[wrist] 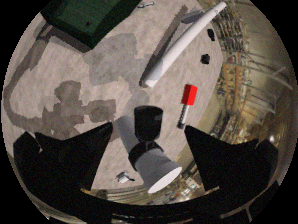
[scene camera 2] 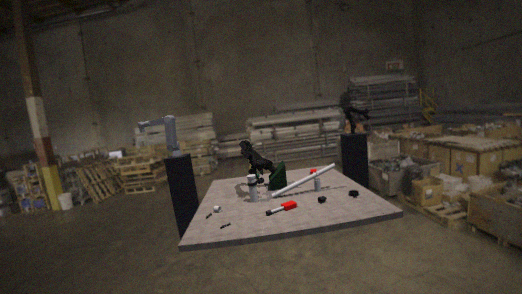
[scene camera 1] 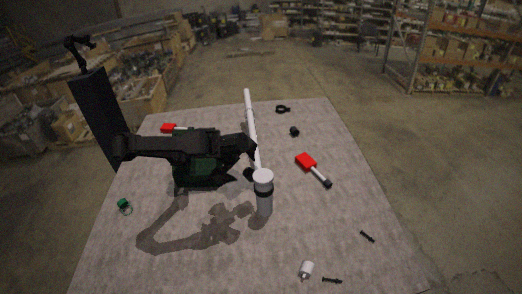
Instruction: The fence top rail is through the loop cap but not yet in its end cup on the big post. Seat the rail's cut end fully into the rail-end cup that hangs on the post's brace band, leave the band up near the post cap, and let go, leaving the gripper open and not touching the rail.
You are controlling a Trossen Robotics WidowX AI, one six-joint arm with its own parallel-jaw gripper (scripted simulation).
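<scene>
There is a post that I can see in scene camera 1 [scene camera 1: 263, 177] and in the wrist view too [wrist: 155, 168]. I see a rail-end cup [wrist: 147, 120] as well. As for my gripper [wrist: 149, 127], it is open and holds nothing.
</scene>
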